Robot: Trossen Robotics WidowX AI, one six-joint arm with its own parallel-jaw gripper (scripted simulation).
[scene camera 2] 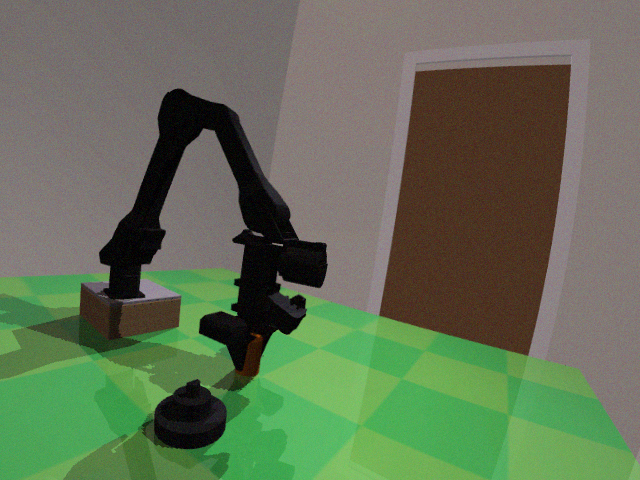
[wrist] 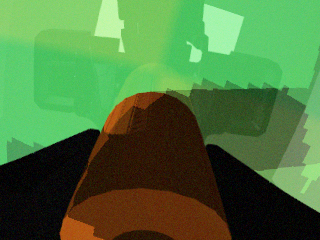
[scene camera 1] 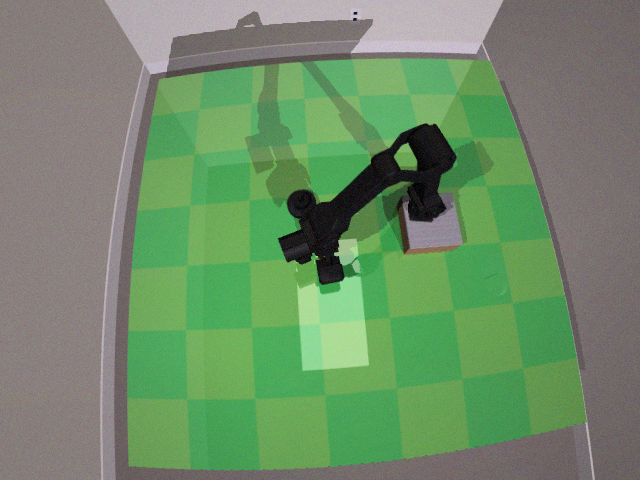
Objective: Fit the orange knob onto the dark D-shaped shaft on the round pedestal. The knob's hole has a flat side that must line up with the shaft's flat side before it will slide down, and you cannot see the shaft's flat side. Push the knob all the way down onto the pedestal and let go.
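My gripper is there in the pictures, and I can see it in scene camera 1 and in the wrist view too. An orange knob is also shown in the pictures.
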